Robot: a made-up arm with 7 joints. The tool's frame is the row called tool.
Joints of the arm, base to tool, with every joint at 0 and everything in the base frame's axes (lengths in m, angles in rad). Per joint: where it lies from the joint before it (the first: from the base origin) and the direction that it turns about. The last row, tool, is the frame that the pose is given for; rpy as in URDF.
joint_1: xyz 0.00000 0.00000 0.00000 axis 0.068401 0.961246 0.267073
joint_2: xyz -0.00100 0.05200 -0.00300 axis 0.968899 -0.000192 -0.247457
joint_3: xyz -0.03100 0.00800 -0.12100 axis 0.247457 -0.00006 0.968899
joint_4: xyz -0.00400 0.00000 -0.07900 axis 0.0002 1 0.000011
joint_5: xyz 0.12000 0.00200 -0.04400 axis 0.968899 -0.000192 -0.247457
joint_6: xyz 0.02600 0.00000 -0.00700 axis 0.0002 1 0.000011
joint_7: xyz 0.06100 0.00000 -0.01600 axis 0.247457 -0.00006 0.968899
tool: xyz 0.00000 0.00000 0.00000 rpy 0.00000 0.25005 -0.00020
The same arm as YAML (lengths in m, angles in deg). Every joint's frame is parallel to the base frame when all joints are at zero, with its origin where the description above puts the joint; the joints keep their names.
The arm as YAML. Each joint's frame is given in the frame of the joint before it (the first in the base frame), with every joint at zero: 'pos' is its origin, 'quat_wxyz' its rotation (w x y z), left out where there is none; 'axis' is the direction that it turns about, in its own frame. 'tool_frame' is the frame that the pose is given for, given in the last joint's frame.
length_unit: m
angle_unit: deg
joints:
  - joint: joint_1
    pos: [0.0, 0.0, 0.0]
    axis: [0.068403, 0.961235, 0.26711]
  - joint: joint_2
    pos: [-0.001, 0.052, -0.003]
    axis: [0.968889, -0.0002, -0.247497]
  - joint: joint_3
    pos: [-0.031, 0.008, -0.121]
    axis: [0.247497, -0.0001, 0.968889]
  - joint: joint_4
    pos: [-0.004, 0.0, -0.079]
    axis: [0.0002, 1.0, 0.0]
  - joint: joint_5
    pos: [0.12, 0.002, -0.044]
    axis: [0.968889, -0.0002, -0.247497]
  - joint: joint_6
    pos: [0.026, 0.0, -0.007]
    axis: [0.0002, 1.0, 0.0]
  - joint: joint_7
    pos: [0.061, 0.0, -0.016]
    axis: [0.247497, -0.0001, 0.968889]
tool_frame:
  pos: [0.0, 0.0, 0.0]
  quat_wxyz: [0.992195, 0.000012, 0.1247, -0.000099]

